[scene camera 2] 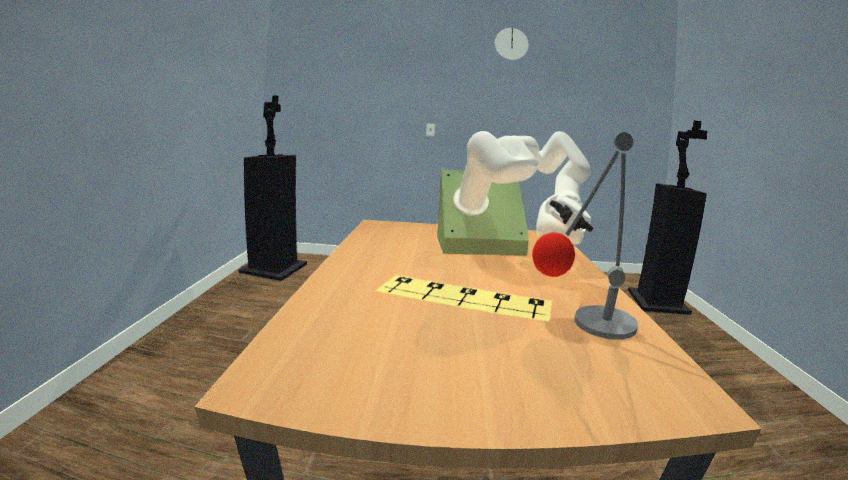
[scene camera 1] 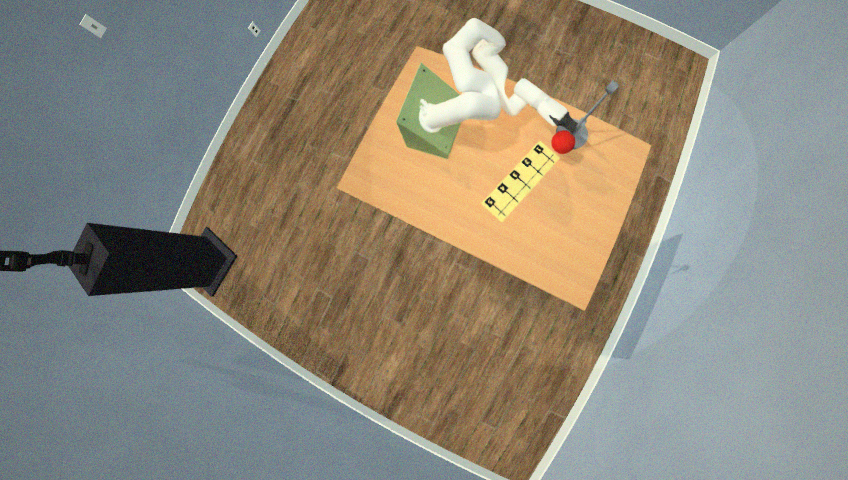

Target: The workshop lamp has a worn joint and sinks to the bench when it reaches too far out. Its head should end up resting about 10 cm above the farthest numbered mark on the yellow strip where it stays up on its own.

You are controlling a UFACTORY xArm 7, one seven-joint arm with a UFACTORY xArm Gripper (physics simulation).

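Frame: origin at the arm's base, x left, y up, z ahead, level; centimetres.
Seen in the pictures: gripper, between the fingertips: point(scene camera 2: 572, 221) point(scene camera 1: 575, 129); arm's base, origin of its link: point(scene camera 2: 470, 201) point(scene camera 1: 430, 118).
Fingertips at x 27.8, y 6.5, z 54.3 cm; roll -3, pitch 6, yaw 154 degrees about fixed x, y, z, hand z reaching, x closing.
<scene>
Offsets run from my fingertips to a thing's top centre. "pt": to the spot under its first point. Level surfaces: height alone.
The grey lamp has a round base @(pt dx +11.6, dy -21.6, dz +7.6 cm) point(scene camera 1: 582, 140) point(scene camera 2: 605, 325), a raised elbow joint @(pt dx +7.9, dy +20.2, dz +1.3 cm) point(scene camera 1: 612, 88) point(scene camera 2: 623, 141) and a red ball head @(pt dx -6.1, dy -4.1, dz -1.3 cm) point(scene camera 1: 562, 142) point(scene camera 2: 553, 254). The head hangs above the table beside the near-lamp end of the yellow strip @(dx -22.9, dy -22.8, dz -6.2 cm) point(scene camera 1: 518, 182) point(scene camera 2: 450, 292). The strip's farthest mark label @(pt dx -40.9, dy -22.8, dz -12.7 cm) point(scene camera 1: 489, 202) point(scene camera 2: 403, 280) is at the opposite end; its number is hard to read. My gripper point(scene camera 1: 573, 126) point(scene camera 2: 574, 221) is shut with nothing visibly held, at the thin rod just above the head. The rod and dark fingers overlap, so contact is unclear.
The wooden table @(dy -23.0 cm) point(scene camera 1: 416, 202) point(scene camera 2: 357, 368) carries the lamp and strip. My arm stands on a green block point(scene camera 1: 416, 133) point(scene camera 2: 484, 245) at the back. Black pedestals point(scene camera 1: 148, 261) point(scene camera 2: 269, 214) with small dark arms stand off the table, one at each side in scene camera 2.
</scene>
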